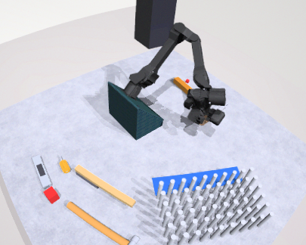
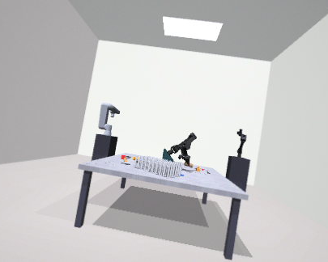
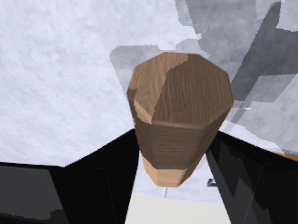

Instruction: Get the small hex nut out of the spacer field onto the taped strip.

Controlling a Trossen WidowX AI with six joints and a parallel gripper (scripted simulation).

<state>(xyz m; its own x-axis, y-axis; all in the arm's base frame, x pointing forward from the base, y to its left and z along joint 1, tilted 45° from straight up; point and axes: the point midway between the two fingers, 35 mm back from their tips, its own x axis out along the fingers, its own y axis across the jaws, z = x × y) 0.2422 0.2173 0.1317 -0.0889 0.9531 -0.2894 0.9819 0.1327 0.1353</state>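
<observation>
My gripper tip is now 10 cm to the right of the wooden-handled screwdriver, 2 cm past it and 1 cm above it. Also, from my gripper tip: thin metal piece: 23 cm to the left, 16 cm behind, 7 cm below; orange bar: 25 cm behind, 11 cm to the left, 5 cm below; blue strip: 21 cm to the right, 21 cm ahead, 7 cm below.
</observation>
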